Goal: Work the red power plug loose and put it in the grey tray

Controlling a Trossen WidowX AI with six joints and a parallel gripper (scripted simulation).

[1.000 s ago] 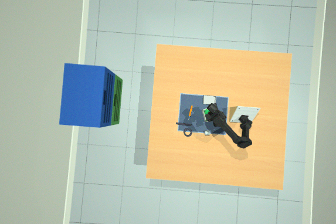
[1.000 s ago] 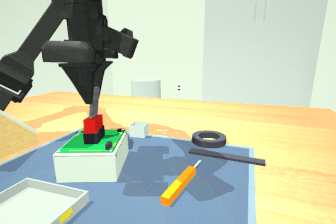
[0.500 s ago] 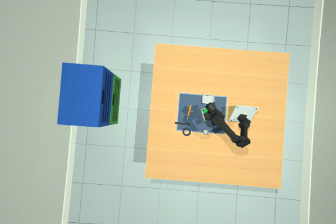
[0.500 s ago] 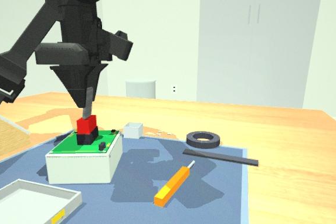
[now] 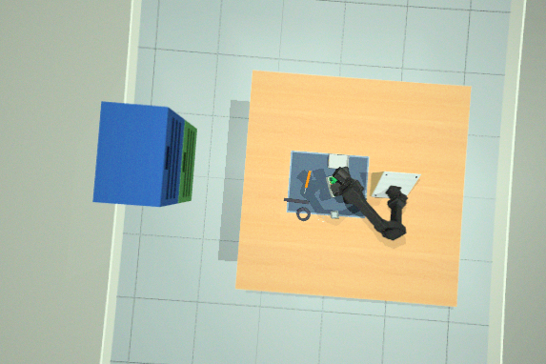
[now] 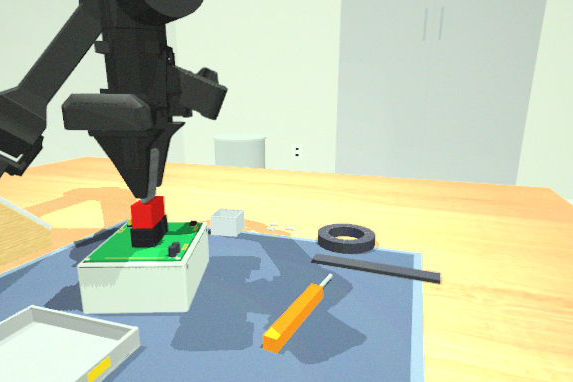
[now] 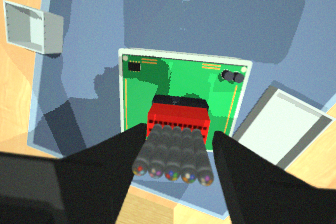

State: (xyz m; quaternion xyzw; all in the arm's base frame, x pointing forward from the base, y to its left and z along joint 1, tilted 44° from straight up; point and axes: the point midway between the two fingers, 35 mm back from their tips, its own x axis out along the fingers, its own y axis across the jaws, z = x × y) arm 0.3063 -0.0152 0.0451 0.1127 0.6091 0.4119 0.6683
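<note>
Now: the red power plug 1 cm below my gripper tip. Round my gripper tip: blue mat (5 cm ahead, 11 cm below); then dark flat bar (22 cm ahead, 13 cm to the left, 10 cm below).
</note>
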